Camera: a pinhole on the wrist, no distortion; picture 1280 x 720 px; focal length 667.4 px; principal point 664.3 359.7 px. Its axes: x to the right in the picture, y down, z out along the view. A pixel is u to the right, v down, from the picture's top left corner.
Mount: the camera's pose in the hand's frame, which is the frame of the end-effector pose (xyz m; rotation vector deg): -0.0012 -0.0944 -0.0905 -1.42 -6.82 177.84
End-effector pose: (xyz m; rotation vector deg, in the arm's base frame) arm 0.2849 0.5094 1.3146 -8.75 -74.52 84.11
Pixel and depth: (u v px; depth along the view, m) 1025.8 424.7 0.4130
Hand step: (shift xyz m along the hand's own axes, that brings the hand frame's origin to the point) -0.2333 -0.1580 0.3149
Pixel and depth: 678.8 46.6 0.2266
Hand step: -0.0064 -0.0056 0.1435
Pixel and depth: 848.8 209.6 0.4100
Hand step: -0.1184 -0.0297 0.3237
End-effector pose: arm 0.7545 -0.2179 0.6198 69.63 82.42 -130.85
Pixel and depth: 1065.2 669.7 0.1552
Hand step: -0.0995 -0.1747 0.0573
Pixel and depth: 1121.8 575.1 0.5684
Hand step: -0.4067 -0.3066 0.4564
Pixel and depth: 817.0 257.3 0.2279
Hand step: -0.0560 -0.0751 0.1386
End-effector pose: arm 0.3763 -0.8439 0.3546 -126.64 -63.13 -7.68
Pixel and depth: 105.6 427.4 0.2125
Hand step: 0.1721 -0.1385 0.1223
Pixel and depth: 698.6 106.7 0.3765
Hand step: -0.0221 0.0198 0.2955
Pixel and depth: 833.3 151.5 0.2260
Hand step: -0.0598 -0.0393 0.1394
